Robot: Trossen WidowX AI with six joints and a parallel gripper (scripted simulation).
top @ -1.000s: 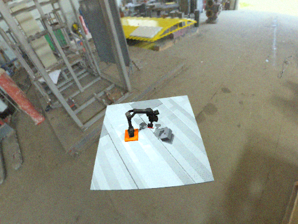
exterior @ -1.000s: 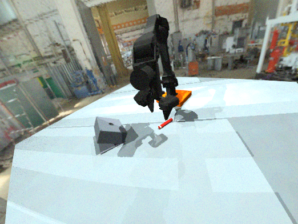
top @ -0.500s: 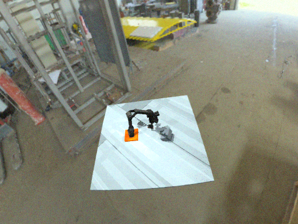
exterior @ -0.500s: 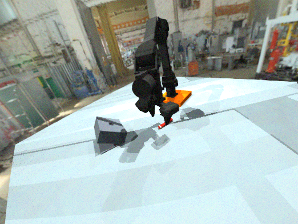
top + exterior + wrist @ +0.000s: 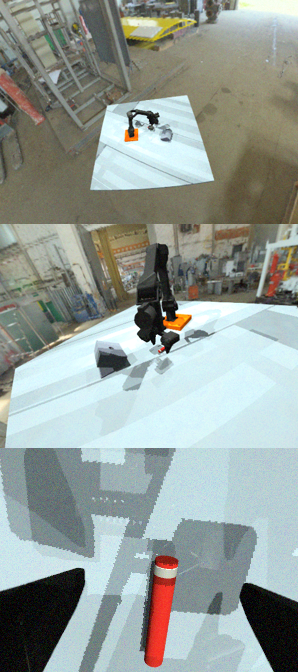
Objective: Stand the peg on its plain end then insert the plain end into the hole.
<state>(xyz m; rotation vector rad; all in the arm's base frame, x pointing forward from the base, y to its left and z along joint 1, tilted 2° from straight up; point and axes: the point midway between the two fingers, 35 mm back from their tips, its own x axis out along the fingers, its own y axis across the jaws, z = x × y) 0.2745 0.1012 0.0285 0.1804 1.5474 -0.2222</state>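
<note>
My gripper tip is 10 mm past the red peg and 10 mm above it. Also, from my gripper tip: grey sloped panel: 160 mm ahead, 160 mm to the right, 30 mm above.
</note>
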